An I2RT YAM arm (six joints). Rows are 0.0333 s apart.
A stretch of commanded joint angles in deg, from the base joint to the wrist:
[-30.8 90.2 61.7 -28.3 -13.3 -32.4]
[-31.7 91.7 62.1 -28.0 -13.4 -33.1]
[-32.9 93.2 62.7 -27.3 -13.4 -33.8]
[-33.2 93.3 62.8 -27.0 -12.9 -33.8]
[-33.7 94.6 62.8 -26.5 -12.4 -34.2]
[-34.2 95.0 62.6 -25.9 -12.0 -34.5]
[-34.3 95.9 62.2 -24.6 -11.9 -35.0]
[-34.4 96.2 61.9 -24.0 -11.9 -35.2]
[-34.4 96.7 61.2 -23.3 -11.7 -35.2]
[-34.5 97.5 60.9 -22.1 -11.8 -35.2]
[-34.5 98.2 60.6 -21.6 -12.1 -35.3]
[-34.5 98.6 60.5 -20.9 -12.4 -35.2]
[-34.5 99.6 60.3 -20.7 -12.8 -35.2]
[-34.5 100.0 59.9 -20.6 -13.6 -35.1]
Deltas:
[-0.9 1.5 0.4 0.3 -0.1 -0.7]
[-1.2 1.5 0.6 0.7 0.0 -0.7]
[-0.3 0.1 0.1 0.3 0.5 0.0]
[-0.5 1.3 0.0 0.5 0.5 -0.4]
[-0.5 0.4 -0.2 0.6 0.4 -0.3]
[-0.1 0.9 -0.4 1.3 0.1 -0.5]
[-0.1 0.3 -0.3 0.6 0.0 -0.2]
[0.0 0.5 -0.7 0.7 0.2 0.0]
[-0.1 0.8 -0.3 1.2 -0.1 0.0]
[0.0 0.7 -0.3 0.5 -0.3 -0.1]
[0.0 0.4 -0.1 0.7 -0.3 0.1]
[0.0 1.0 -0.2 0.2 -0.4 0.0]
[0.0 0.4 -0.4 0.1 -0.8 0.1]

